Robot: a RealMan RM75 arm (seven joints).
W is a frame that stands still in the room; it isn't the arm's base.
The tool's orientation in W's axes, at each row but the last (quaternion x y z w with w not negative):
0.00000 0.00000 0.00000 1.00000
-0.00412 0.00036 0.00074 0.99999
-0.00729 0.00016 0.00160 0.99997
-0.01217 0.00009 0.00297 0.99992
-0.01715 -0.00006 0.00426 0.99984
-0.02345 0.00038 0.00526 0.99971
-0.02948 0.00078 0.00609 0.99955
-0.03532 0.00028 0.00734 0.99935
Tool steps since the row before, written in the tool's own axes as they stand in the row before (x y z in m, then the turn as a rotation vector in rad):
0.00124 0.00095 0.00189 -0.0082 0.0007 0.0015
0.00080 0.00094 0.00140 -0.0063 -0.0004 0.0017
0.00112 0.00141 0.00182 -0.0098 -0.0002 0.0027
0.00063 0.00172 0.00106 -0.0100 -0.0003 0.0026
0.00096 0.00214 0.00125 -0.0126 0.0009 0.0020
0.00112 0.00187 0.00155 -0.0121 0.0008 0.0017
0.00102 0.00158 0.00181 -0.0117 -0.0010 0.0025
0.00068 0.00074 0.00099 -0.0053 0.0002 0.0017
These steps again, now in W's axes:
0.00124 0.00095 0.00189 -0.0082 0.0007 0.0015
0.00080 0.00095 0.00139 -0.0063 -0.0004 0.0017
0.00112 0.00144 0.00180 -0.0098 -0.0002 0.0027
0.00062 0.00175 0.00102 -0.0100 -0.0003 0.0026
0.00094 0.00219 0.00118 -0.0126 0.0009 0.0020
0.00110 0.00195 0.00146 -0.0121 0.0008 0.0017
0.00100 0.00170 0.00171 -0.0117 -0.0010 0.0026
0.00067 0.00082 0.00093 -0.0053 0.0002 0.0017

